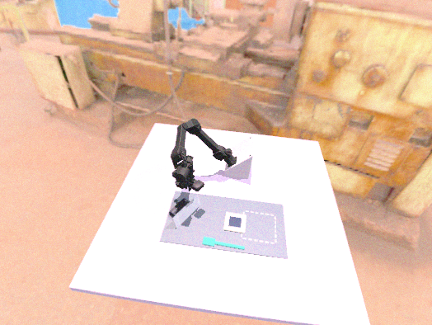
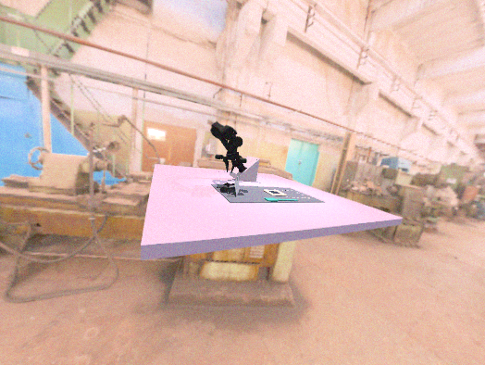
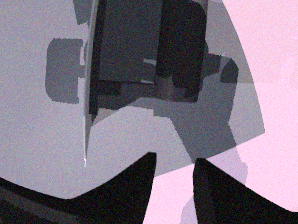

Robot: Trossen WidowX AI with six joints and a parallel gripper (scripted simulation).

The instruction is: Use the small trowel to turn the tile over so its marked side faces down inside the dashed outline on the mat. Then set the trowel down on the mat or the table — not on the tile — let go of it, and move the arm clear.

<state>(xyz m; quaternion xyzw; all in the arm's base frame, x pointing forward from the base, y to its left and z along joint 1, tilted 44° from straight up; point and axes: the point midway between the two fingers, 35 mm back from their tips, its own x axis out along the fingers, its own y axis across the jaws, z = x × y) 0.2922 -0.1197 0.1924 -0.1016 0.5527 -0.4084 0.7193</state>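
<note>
My gripper tip is now 70 mm short of the trowel and 60 mm above it. The rest, counted from my gripper tip: teal flat tool: 240 mm ahead, 220 mm to the left, 90 mm below; then grey mat: 230 mm to the left, 110 mm below, 110 mm ahead; then white tile: 280 mm to the left, 100 mm ahead, 80 mm below.
</note>
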